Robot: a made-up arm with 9 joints. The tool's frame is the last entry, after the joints. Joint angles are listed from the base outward. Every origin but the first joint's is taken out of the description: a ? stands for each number. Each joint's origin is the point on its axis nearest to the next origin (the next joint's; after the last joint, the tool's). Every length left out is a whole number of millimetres.
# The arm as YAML. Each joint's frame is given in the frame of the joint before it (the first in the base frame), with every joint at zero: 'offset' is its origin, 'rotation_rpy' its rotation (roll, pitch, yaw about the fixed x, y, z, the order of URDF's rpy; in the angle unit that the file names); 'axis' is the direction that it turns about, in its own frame. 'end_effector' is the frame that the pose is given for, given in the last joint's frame.
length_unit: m
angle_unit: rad
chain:
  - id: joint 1
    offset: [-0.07, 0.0, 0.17]
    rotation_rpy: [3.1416, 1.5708, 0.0]
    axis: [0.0, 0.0, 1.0]
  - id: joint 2
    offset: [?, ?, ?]
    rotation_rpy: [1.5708, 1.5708, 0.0]
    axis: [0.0, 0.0, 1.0]
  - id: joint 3
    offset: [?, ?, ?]
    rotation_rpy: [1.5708, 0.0, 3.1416]
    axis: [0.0, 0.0, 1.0]
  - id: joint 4
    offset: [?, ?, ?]
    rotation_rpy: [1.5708, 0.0, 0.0]
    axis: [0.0, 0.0, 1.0]
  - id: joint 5
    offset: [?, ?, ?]
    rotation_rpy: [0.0, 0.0, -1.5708]
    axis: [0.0, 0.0, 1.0]
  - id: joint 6
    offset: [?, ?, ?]
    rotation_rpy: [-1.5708, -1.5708, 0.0]
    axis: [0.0, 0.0, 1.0]
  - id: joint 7
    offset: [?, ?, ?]
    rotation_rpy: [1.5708, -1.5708, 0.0]
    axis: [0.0, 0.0, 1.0]
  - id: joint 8
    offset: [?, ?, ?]
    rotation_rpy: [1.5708, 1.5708, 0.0]
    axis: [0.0, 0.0, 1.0]
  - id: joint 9
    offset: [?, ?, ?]
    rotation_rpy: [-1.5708, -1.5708, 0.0]
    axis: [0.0, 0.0, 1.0]
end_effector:
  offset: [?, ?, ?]
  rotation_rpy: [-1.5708, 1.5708, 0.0]
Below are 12 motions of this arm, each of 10 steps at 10 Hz.
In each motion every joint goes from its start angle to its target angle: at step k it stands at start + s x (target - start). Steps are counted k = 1, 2, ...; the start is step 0. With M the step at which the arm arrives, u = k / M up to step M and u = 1 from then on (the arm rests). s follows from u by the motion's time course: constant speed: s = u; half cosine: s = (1 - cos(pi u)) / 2; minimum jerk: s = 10 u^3 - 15 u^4 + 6 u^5.
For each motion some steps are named. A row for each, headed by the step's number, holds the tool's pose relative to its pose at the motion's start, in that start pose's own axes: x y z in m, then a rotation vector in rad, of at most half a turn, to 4 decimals.
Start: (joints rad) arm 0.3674 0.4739 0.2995 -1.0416 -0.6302 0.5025 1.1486 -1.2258 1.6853
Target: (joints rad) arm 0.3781 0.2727 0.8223 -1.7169 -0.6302 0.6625 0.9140 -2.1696 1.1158
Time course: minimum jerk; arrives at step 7
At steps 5, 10:
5: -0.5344 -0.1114 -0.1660 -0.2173 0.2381 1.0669
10: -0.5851 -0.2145 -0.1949 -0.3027 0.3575 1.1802

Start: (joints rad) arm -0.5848 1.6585 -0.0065 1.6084 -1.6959 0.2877 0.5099 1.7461 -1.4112
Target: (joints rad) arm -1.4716 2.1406 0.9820 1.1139 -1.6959 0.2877 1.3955 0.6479 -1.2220
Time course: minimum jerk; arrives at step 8
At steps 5, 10:
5: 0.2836 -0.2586 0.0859 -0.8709 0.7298 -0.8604
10: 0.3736 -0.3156 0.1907 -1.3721 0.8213 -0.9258

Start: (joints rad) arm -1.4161 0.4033 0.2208 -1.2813 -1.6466 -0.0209 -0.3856 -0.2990 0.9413
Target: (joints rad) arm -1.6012 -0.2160 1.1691 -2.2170 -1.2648 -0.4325 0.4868 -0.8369 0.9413
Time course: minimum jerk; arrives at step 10
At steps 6, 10:
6: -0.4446 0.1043 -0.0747 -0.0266 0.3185 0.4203
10: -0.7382 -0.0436 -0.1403 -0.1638 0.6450 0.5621

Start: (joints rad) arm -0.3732 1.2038 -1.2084 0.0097 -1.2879 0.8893 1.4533 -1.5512 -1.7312
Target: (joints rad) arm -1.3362 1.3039 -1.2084 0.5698 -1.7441 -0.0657 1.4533 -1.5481 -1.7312
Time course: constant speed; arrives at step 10
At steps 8, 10:
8: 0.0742 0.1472 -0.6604 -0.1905 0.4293 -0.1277
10: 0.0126 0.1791 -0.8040 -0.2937 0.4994 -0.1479

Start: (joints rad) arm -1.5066 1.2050 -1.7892 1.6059 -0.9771 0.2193 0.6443 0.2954 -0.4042
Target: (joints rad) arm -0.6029 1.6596 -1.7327 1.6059 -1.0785 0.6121 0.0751 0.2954 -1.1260
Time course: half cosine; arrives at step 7
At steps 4, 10:
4: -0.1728 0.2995 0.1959 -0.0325 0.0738 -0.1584
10: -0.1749 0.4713 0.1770 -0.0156 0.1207 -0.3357

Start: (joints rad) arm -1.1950 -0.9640 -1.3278 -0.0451 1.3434 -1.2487 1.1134 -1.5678 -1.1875
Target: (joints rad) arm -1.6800 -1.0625 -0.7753 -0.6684 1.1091 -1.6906 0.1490 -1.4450 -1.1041
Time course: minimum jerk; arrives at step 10
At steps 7, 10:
7: 0.1721 0.5774 -0.1922 -0.3549 -0.1709 0.5878
10: 0.1292 0.7236 -0.2490 -0.4392 -0.1938 0.7587

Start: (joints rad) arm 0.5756 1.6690 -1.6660 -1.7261 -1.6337 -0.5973 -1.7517 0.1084 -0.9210
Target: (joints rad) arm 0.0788 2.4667 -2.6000 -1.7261 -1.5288 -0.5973 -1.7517 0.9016 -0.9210
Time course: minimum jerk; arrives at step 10
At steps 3, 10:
3: -0.0124 -0.0513 0.0641 -0.1790 -0.1456 -0.0844
10: -0.0958 -0.1680 0.1230 -1.2788 -0.2583 -0.3683

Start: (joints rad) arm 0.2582 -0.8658 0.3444 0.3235 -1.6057 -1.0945 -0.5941 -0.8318 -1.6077
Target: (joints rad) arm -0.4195 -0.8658 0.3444 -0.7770 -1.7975 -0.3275 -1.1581 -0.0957 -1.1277
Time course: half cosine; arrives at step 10
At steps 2, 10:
2: 0.0154 -0.0689 -0.0262 0.0197 -0.0083 -0.0133
10: 0.0000 -0.5197 -0.7869 0.3314 0.4890 -0.3218

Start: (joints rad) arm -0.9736 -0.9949 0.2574 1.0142 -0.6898 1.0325 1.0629 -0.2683 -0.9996
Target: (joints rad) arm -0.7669 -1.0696 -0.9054 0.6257 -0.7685 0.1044 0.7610 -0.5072 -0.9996
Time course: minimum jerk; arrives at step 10
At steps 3, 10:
3: 0.1242 -0.0320 -0.2260 0.1485 0.3063 0.0335
10: -0.0069 0.3510 -1.1209 0.1599 1.8434 0.5847

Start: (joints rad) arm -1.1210 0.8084 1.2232 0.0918 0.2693 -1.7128 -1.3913 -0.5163 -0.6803
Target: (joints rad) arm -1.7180 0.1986 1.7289 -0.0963 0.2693 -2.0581 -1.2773 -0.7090 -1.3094
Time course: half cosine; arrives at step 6
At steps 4, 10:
4: -0.1006 -0.0394 0.4586 0.5147 -0.7702 0.2093
10: -0.2136 -0.0869 0.5638 0.6604 -1.0465 0.3228

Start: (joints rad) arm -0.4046 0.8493 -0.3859 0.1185 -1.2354 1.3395 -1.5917 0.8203 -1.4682
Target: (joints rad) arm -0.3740 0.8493 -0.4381 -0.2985 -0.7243 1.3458 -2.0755 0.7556 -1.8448
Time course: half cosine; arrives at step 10
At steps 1, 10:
1: 0.0013 -0.0012 -0.0038 0.0161 0.0071 -0.0019
10: 0.0451 -0.0564 -0.1743 0.6526 0.2800 -0.1341

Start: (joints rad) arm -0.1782 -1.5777 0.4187 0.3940 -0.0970 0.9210 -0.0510 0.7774 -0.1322
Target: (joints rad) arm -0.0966 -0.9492 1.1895 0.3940 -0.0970 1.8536 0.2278 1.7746 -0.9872
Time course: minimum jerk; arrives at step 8
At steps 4, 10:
4: 0.0180 0.1324 0.4065 0.0237 0.0908 0.6341
10: -0.0706 0.3114 0.7054 0.3525 0.5654 1.4767

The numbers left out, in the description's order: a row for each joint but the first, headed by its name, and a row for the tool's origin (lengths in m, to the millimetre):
joint 2: 0.05 0.0 0.0
joint 3: -0.03 0.45 0.0
joint 4: 0.07 -0.16 0.0
joint 5: 0.35 -0.07 0.0
joint 6: 0.08 0.12 0.0
joint 7: -0.1 -0.17 0.0
joint 8: -0.09 -0.39 0.0
joint 9: -0.05 -0.46 0.0
tool: -0.25 -0.04 0.0

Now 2 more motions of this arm.
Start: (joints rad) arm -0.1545 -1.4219 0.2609 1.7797 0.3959 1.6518 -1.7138 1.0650 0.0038
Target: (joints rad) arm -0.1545 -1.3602 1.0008 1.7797 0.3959 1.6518 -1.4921 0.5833 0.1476
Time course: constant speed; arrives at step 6
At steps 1, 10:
1: -0.0544 -0.0206 -0.0500 -0.0836 0.1876 0.0375
10: -0.4140 -0.2507 -0.0899 -0.5848 1.0638 0.2747

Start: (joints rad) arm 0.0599 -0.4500 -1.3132 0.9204 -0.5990 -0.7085 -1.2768 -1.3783 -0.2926
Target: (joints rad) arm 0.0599 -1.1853 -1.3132 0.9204 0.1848 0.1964 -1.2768 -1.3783 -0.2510
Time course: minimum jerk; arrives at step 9
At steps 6, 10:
6: -0.6162 -0.7620 -0.2277 -0.7993 0.6608 -1.0076
10: -0.8561 -0.8644 -0.1016 -1.0100 0.7511 -1.2914

